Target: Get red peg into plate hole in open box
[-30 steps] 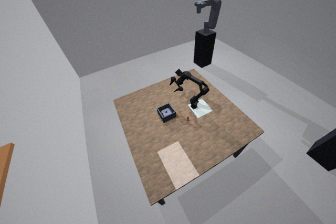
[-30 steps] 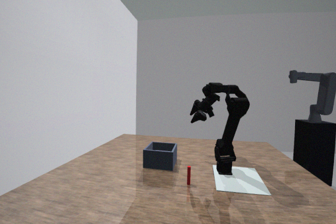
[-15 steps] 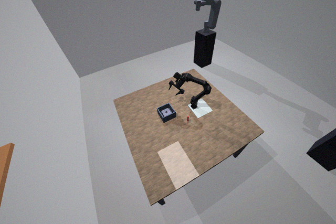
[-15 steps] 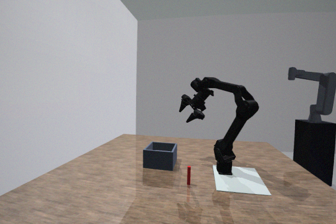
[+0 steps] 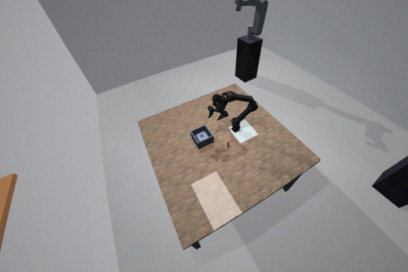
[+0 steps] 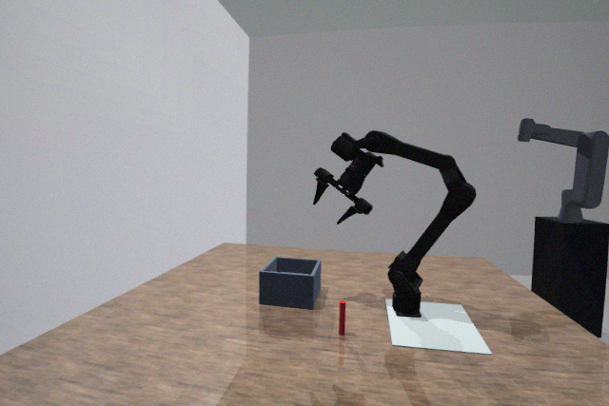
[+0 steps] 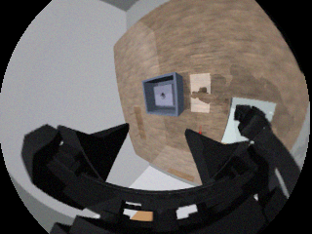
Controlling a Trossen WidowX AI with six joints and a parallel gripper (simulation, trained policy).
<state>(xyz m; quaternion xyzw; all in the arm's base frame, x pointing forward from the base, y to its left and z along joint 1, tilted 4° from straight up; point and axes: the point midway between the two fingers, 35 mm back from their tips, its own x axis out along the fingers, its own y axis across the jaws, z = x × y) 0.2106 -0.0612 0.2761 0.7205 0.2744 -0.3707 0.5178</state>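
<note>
The red peg lies 230 mm below my gripper tip, 160 mm to the left of it and 50 mm behind it. From my gripper tip the other things lie so: dark blue box 240 mm below, 100 mm ahead, 40 mm to the right.
</note>
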